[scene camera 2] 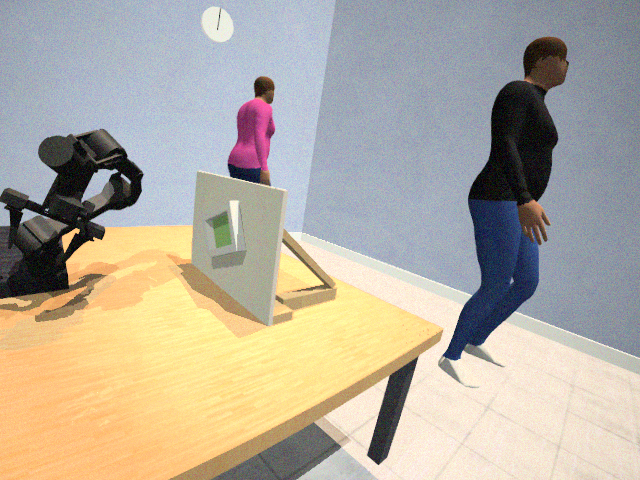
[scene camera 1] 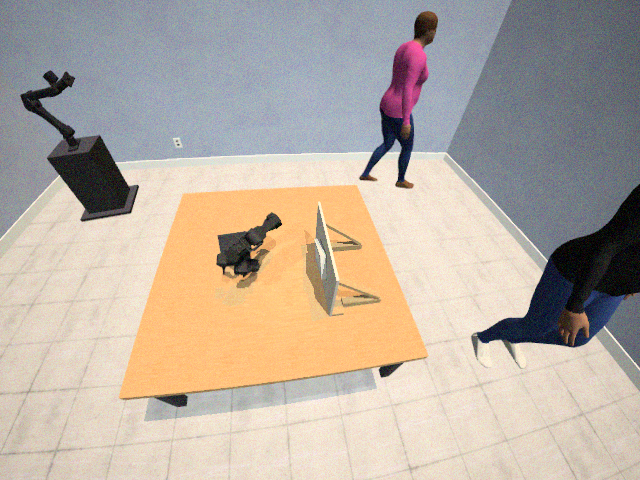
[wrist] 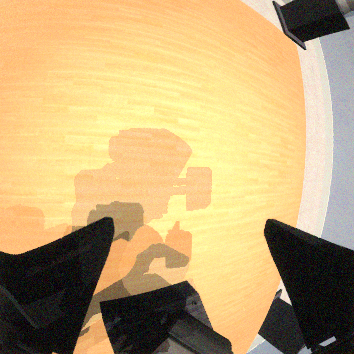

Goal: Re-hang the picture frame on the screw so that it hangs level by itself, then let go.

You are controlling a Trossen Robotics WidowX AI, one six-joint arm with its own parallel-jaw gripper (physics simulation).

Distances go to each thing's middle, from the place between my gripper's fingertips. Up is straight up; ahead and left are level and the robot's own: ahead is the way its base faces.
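Labels:
Board [scene camera 2: 250, 277], from my hand: 44 cm ahead, 2 cm to the right, 1 cm above.

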